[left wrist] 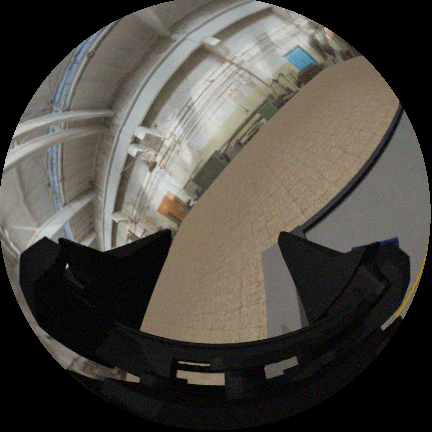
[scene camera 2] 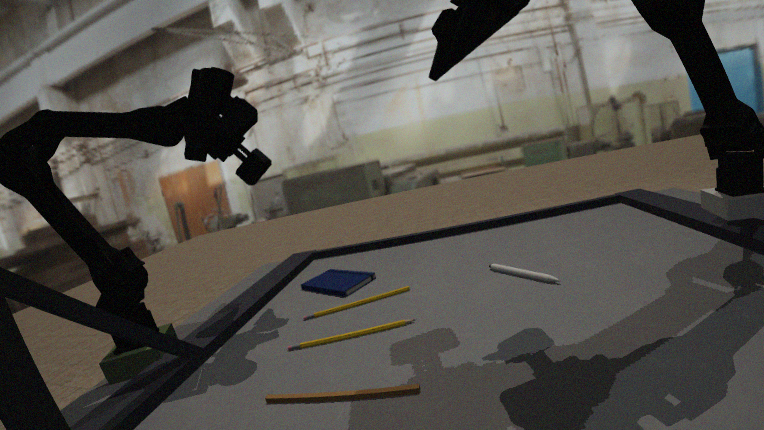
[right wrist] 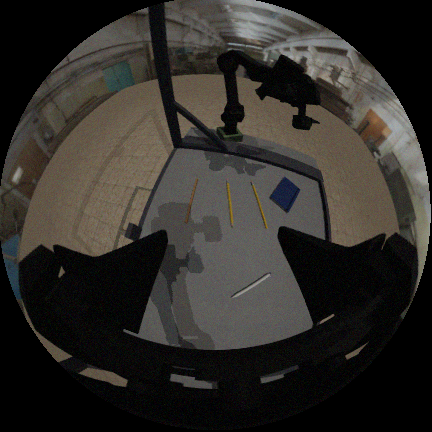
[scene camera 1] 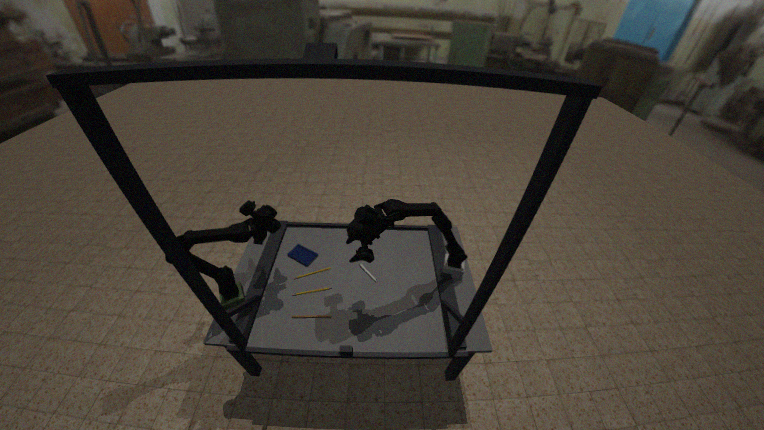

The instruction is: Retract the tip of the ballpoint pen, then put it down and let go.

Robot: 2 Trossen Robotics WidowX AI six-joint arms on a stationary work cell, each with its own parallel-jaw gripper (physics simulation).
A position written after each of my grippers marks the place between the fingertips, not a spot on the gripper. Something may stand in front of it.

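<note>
My left gripper (scene camera 2: pixel 239 149) is open and holds nothing, and I also see my left gripper in the left wrist view (left wrist: pixel 226 236) and in the right wrist view (right wrist: pixel 319 110). My right gripper (scene camera 2: pixel 440 71) is open too, and my right gripper holds nothing. I can see my right gripper in the right wrist view (right wrist: pixel 223 234) as well as in scene camera 1 (scene camera 1: pixel 348 252). On the table rests a blue notebook (scene camera 2: pixel 342 283). There is a black frame (scene camera 1: pixel 73 84), and that black frame is also in scene camera 2 (scene camera 2: pixel 28 292) and in the right wrist view (right wrist: pixel 157 28). I see a green mount (scene camera 2: pixel 117 368) too.
</note>
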